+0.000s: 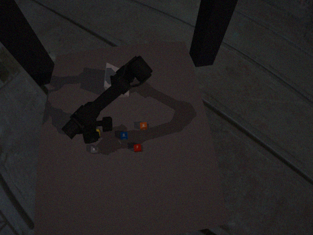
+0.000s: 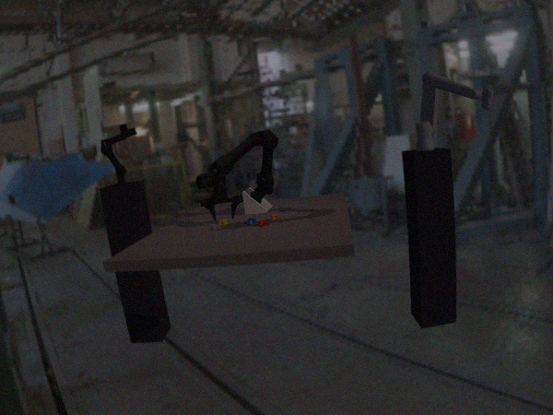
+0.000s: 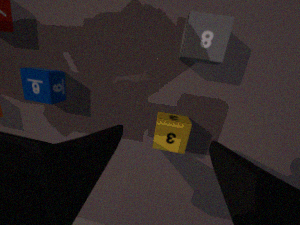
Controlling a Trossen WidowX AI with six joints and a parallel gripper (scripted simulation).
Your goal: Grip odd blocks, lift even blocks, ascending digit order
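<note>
Right now my gripper tip is 10 mm to the left of the yellow block and 10 mm above it. The rest, counted from my gripper tip: red block: 180 mm to the left, 110 mm ahead, 10 mm below; blue block: 130 mm to the left, 40 mm ahead, 10 mm below; grey block: 80 mm ahead, 30 mm to the right, 10 mm below.
</note>
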